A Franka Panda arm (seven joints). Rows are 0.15 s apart.
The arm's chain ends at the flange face. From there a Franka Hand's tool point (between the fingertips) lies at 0.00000 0.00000 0.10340 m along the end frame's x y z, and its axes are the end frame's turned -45 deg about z.
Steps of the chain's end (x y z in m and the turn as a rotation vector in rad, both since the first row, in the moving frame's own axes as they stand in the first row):
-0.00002 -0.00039 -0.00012 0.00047 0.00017 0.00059
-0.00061 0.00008 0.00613 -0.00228 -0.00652 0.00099
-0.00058 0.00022 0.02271 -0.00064 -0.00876 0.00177
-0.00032 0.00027 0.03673 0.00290 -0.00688 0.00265
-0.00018 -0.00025 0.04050 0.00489 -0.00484 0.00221
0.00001 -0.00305 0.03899 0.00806 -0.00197 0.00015
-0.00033 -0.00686 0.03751 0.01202 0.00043 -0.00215
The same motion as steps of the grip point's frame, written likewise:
0.00031 -0.00031 -0.00012 0.00021 0.00045 0.00059
-0.00113 -0.00069 0.00613 0.00300 -0.00622 0.00099
-0.00125 -0.00085 0.02271 0.00574 -0.00665 0.00177
-0.00071 -0.00075 0.03673 0.00692 -0.00281 0.00265
0.00005 -0.00102 0.04050 0.00688 0.00004 0.00221
0.00261 -0.00288 0.03899 0.00709 0.00431 0.00015
0.00553 -0.00593 0.03750 0.00820 0.00880 -0.00215

